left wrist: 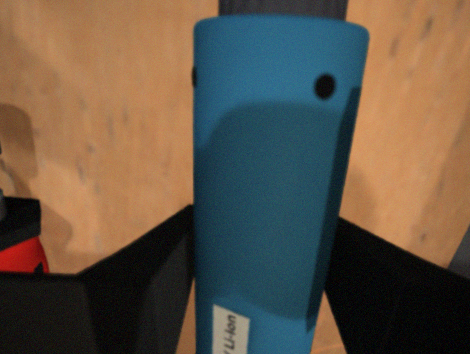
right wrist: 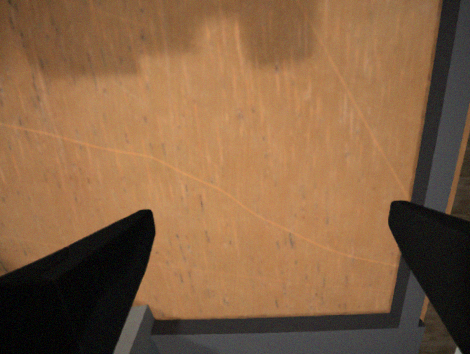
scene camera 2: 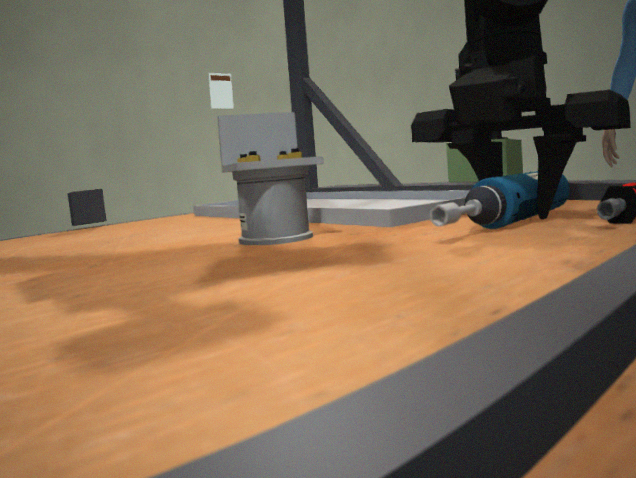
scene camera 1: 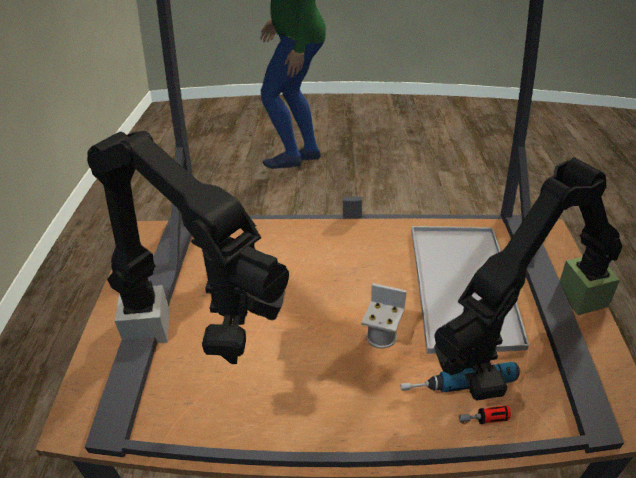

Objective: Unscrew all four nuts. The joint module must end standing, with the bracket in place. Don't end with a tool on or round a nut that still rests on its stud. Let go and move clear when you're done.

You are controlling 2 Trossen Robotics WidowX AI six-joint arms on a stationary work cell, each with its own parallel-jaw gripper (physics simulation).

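Frame: origin at the left arm's base, x right, y ahead, z up, level; metres.
Seen in the pictures: left gripper, fingertip midpoint: (left wrist: 255, 218) (scene camera 2: 519, 218) (scene camera 1: 469, 384); right gripper, fingertip midpoint: (right wrist: 270, 216); left arm's base, origin of the base link: (scene camera 1: 593, 270); right arm's base, origin of the base link: (scene camera 1: 138, 302).
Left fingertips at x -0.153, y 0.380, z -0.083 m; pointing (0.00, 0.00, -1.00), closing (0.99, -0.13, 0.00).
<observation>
Offsets run from my left fingertips to a thing's top centre. "spot": to the spot under its first point.
The grey joint module {dx +0.170, dy +0.131, dz +0.073 m} (scene camera 1: 380, 337) (scene camera 2: 272, 205) stands upright on the table with the bracket (scene camera 1: 388, 296) (scene camera 2: 259, 136) on top. Several brass nuts {spot: dx +0.161, dy +0.156, dz +0.071 m} (scene camera 1: 372, 317) {dx +0.165, dy +0.155, dz +0.070 m} (scene camera 2: 249, 158) sit on the bracket's flat plate. The blue electric driver {dx +0.003, dy +0.020, dz +0.040 m} (scene camera 1: 452, 381) (scene camera 2: 506, 205) (left wrist: 270, 175) lies on its side, its socket end toward the module's side of the table. My left gripper (scene camera 1: 478, 379) (scene camera 2: 519, 197) (left wrist: 255, 218) is shut on the driver's blue body, a finger on each side. My right gripper (scene camera 1: 237, 341) (right wrist: 270, 216) is open and empty above the table, left of the module in scene camera 1.
A red hand driver {dx -0.088, dy +0.007, dz +0.028 m} (scene camera 1: 496, 414) (scene camera 2: 624, 205) (left wrist: 25, 257) lies close beside the blue driver, nearer the front edge. A grey tray {dx +0.277, dy -0.104, dz +0.014 m} (scene camera 1: 420, 287) (scene camera 2: 354, 215) lies right of the module in scene camera 1. Dark frame bars (scene camera 1: 354, 457) edge the table. A person (scene camera 1: 287, 102) stands behind it.
</observation>
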